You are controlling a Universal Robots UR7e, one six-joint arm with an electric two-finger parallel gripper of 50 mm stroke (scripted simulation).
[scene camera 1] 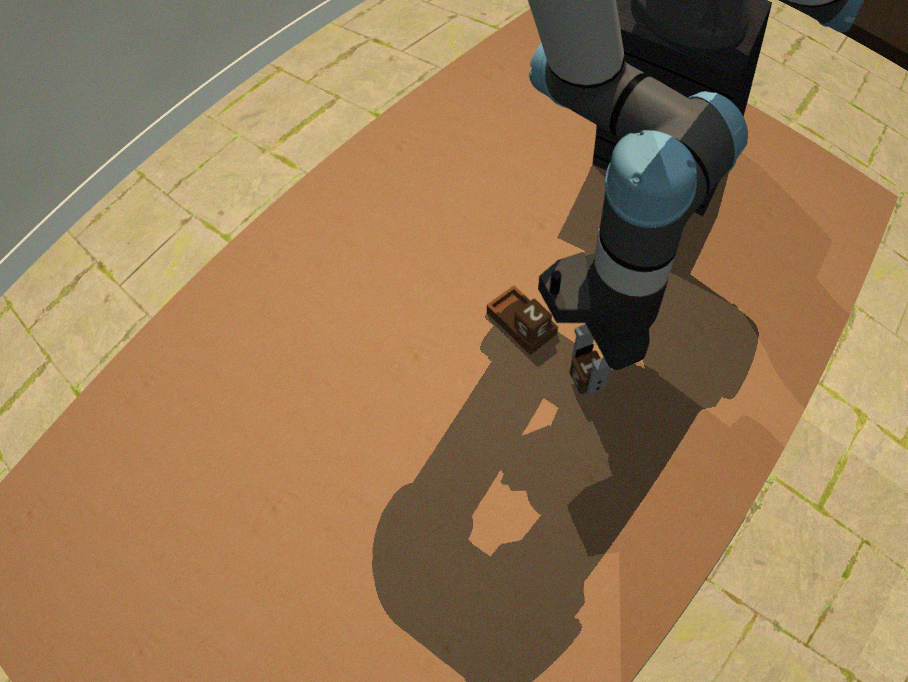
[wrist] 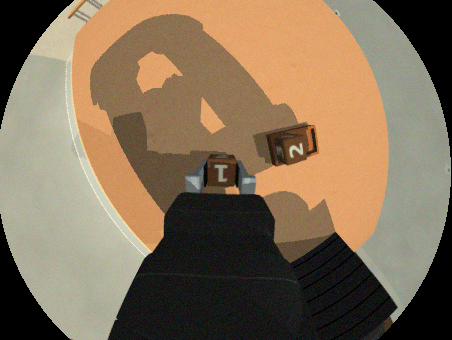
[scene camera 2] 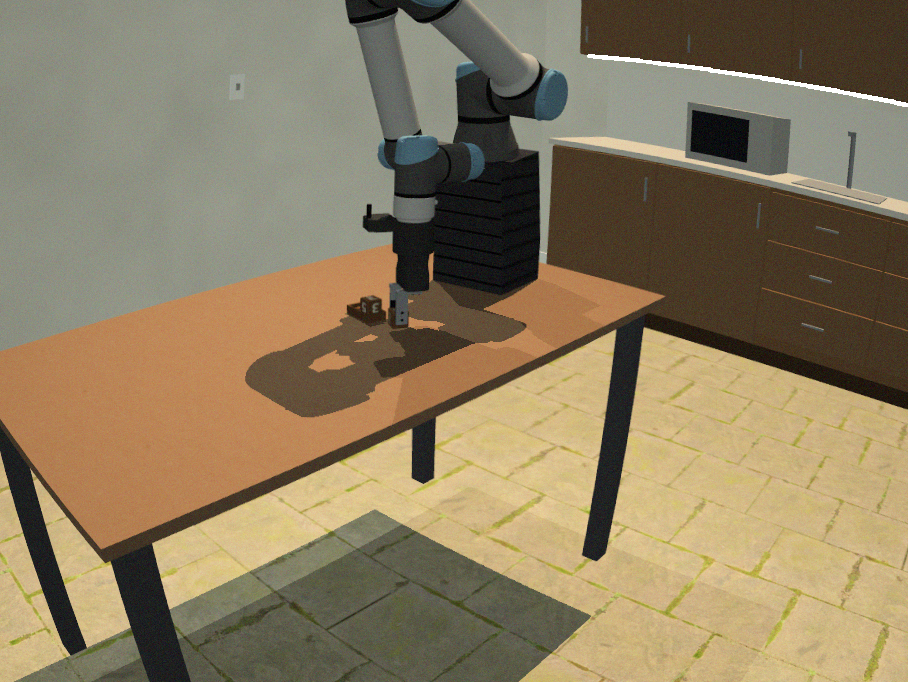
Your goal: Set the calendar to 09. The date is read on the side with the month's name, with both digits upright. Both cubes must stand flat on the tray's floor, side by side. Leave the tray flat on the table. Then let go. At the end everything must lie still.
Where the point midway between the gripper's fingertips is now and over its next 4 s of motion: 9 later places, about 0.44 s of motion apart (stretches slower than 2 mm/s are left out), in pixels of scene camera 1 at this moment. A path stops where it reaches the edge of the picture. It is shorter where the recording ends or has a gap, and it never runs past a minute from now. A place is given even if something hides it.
The gripper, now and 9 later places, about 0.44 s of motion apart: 588,374; 591,358; 595,341; 597,334; 597,337; 594,351; 589,369; 587,378; 586,379; 586,380
